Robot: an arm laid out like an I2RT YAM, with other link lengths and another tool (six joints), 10 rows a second.
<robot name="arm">
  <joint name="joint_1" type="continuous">
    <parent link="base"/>
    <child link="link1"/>
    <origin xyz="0 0 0.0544" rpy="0 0 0"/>
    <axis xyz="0 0 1"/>
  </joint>
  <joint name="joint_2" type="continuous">
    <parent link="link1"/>
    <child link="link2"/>
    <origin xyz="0.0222 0.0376 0.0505" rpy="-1.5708 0 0"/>
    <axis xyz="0 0 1"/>
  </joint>
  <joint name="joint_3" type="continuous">
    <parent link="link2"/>
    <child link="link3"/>
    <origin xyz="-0.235 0 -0.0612" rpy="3.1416 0 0"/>
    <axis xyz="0 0 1"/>
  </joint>
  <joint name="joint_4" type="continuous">
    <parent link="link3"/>
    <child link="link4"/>
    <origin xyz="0.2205 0.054 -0.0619" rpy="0 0 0"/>
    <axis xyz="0 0 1"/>
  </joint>
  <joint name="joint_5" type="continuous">
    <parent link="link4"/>
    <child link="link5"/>
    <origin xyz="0.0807 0.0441 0.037" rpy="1.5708 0 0"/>
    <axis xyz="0 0 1"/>
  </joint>
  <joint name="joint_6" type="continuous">
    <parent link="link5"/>
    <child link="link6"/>
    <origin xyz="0.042 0 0.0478" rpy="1.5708 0 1.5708"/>
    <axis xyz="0 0 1"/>
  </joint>
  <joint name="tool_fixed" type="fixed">
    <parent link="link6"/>
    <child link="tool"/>
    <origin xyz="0 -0.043 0.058" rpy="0.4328 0 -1.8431"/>
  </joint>
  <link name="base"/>
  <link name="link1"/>
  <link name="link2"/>
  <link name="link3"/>
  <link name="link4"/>
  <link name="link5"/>
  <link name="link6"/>
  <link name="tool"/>
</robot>
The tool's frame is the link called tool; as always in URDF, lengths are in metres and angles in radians. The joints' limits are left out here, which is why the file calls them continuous.
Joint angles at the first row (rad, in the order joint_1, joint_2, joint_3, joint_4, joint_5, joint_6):
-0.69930, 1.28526, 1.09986, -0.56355, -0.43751, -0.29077
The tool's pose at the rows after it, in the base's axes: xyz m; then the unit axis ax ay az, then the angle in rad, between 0 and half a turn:
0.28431 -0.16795 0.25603 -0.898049 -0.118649 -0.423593 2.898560
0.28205 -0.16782 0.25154 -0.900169 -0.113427 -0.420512 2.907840
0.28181 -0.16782 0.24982 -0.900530 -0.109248 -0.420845 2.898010
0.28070 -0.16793 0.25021 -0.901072 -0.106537 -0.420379 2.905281
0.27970 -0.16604 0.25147 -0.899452 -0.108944 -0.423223 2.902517
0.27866 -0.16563 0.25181 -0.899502 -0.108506 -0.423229 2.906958
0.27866 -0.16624 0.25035 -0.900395 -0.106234 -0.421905 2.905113
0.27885 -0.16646 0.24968 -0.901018 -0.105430 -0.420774 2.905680
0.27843 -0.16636 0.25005 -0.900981 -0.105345 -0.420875 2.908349
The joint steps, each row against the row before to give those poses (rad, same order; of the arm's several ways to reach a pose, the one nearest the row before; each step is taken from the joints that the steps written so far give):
-0.00017, -0.02402, -0.02943, 0.01746, 0.00187, 0.00385
0.00028, -0.01113, -0.02410, 0.01177, 0.01565, 0.00265
-0.00030, 0.00081, -0.00376, -0.00103, -0.00326, 0.00901
0.00018, -0.00625, -0.00313, -0.00003, 0.00878, 0.00258
0.00080, -0.00927, -0.00468, 0.00005, -0.00684, 0.00120
-0.00017, -0.00626, -0.00372, -0.00003, 0.00357, -0.00025
-0.00077, 0.00257, -0.00167, 0.00000, 0.00183, 0.00164
0.00064, 0.00159, -0.00025, 0.00000, 0.00288, 0.00009
-0.00014, -0.00264, -0.00096, 0.00002, 0.00183, -0.00034

